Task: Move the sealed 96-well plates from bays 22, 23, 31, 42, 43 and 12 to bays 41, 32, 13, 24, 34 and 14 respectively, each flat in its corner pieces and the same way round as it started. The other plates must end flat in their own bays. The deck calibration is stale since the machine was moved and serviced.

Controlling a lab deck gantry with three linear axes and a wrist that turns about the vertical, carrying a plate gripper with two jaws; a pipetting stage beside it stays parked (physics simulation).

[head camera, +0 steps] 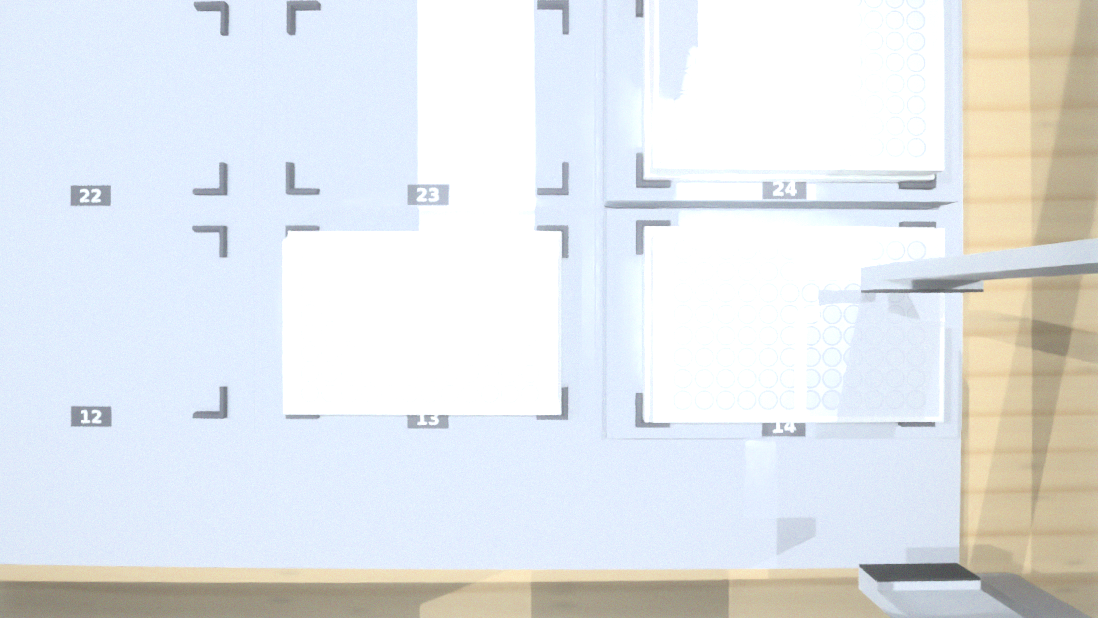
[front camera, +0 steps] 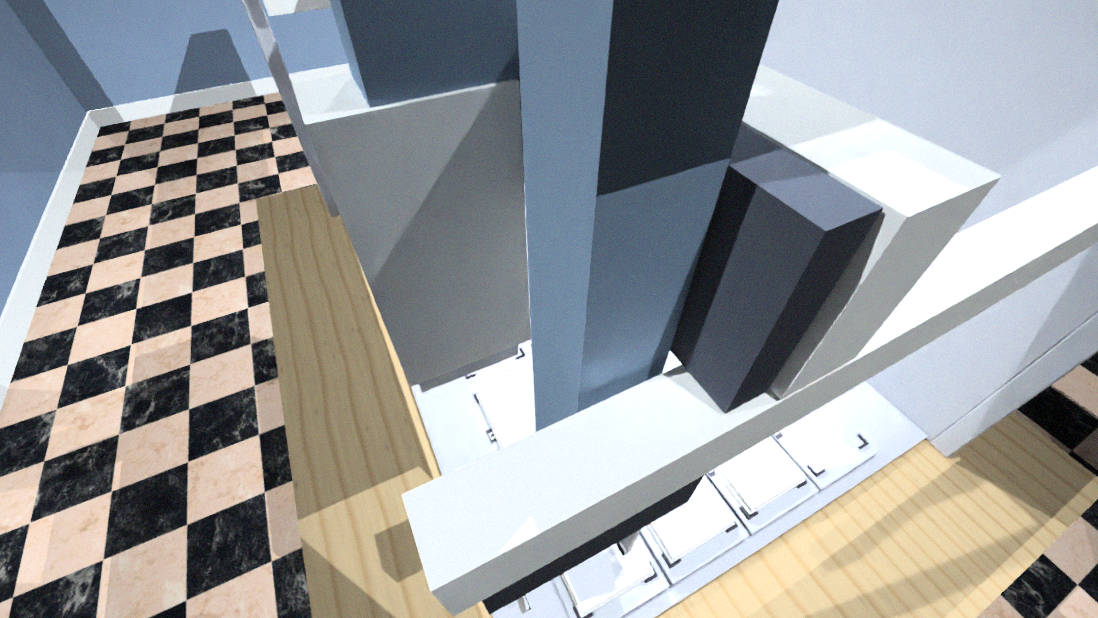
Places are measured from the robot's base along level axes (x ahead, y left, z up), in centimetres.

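Pixels of known places: gripper, between the fingertips: (head camera: pixel 909 428).
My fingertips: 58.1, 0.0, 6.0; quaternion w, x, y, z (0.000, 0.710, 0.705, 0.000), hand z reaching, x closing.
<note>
Ahead of a thing's pixels: the offset from my fingertips to its top centre, as dx, dy, dz. "spot": to the spot under its first point. Level surfaces: height alone.
In the head view a sealed white plate @[-2.4, +3.6, -3.1] (head camera: pixel 768 337) lies in bay 14, within its corner pieces. Another plate @[-2.3, +14.3, -3.1] (head camera: pixel 791 92) lies in bay 24, and one @[-18.8, +3.8, -4.5] (head camera: pixel 422 322) lies in bay 13. The visible parts of bays 12, 22 and 23 hold no plate. My gripper (head camera: pixel 920 431) is open, its two jaws wide apart above the right part of bay 14, with no plate between them. In the front view plates @[spot: +2.3, +3.6, -3.1] (front camera: pixel 610 575) @[spot: +2.5, +13.6, -3.1] (front camera: pixel 691 529) @[-2.2, +25.1, -3.1] (front camera: pixel 760 475) show in bays 14, 24 and 34, and bay 44 holds no plate.
A pale beam (front camera: pixel 653 452) crosses the front view and hides much of the deck @[dz -6.0] (head camera: pixel 461 499). Blue columns (front camera: pixel 560 230) and a dark block (front camera: pixel 776 284) stand behind it. The wooden table @[dz -7.0] (head camera: pixel 1029 475) borders the deck. Bays 31 to 33 and 41 to 43 cannot be judged.
</note>
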